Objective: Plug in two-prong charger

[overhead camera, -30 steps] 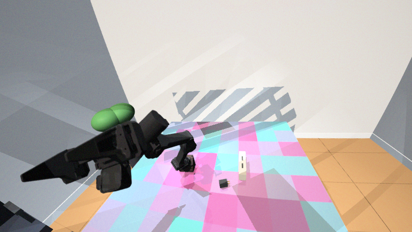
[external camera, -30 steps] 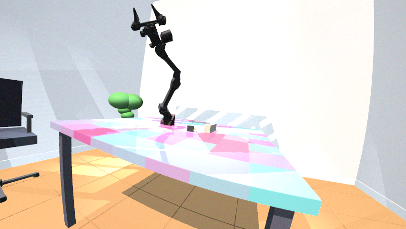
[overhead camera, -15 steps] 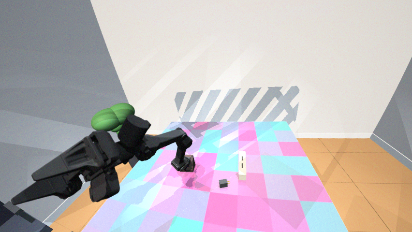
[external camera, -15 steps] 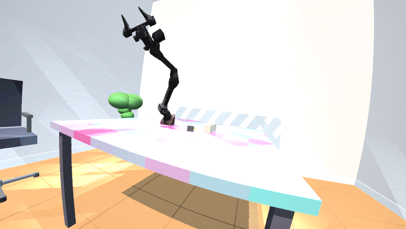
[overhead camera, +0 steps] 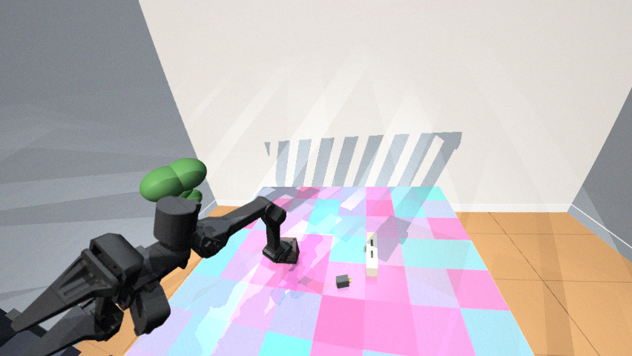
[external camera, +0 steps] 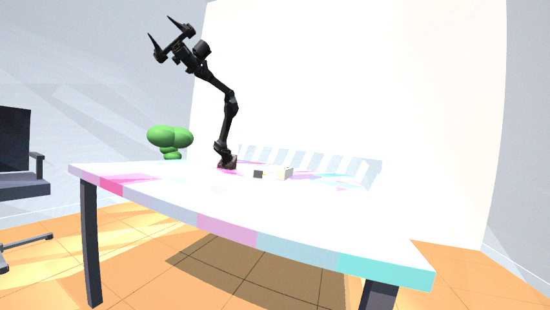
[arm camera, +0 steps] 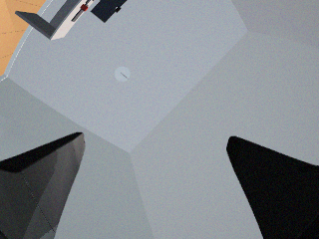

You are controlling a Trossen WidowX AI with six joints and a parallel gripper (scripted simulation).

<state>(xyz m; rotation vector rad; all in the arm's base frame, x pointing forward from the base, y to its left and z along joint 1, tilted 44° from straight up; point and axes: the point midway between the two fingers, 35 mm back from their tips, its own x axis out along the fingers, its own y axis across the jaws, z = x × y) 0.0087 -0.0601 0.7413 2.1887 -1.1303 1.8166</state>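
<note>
My gripper tip is now 540 mm above the two-prong charger, 500 mm to the right of it and 240 mm short of it.
</note>
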